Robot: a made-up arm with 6 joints.
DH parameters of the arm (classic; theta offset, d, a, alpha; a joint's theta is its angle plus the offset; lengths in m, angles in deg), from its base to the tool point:
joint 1: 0 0.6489 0.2 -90
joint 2: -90 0 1.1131 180
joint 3: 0 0 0.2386 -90
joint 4: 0 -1.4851 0 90
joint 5: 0 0 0 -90
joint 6: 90 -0.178 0 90
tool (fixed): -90 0 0 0
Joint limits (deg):
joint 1: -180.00..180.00
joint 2: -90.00..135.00
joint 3: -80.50..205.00
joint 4: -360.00..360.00
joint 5: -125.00..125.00
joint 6: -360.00..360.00
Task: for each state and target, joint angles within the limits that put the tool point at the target. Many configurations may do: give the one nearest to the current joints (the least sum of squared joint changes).
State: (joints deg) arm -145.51 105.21 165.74 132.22 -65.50 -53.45
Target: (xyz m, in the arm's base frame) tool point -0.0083 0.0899 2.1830
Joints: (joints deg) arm -151.45 63.96 190.63 147.10 -59.07 -53.45
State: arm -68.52 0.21 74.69 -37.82 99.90 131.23
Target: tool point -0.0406 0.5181 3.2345
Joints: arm -94.63 -13.68 78.49 -28.12 78.67 131.23
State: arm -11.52 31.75 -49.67 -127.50 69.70 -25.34
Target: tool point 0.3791 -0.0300 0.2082
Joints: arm 10.95 24.69 -80.50 -145.23 91.80 -25.34
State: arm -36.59 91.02 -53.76 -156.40 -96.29 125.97
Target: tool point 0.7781 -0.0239 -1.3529
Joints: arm -7.46 117.12 -3.31 -154.18 -85.48 125.97
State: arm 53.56 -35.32 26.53 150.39 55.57 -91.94
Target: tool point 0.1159 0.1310 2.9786
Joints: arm 36.01 -37.98 24.12 164.72 53.74 -91.94
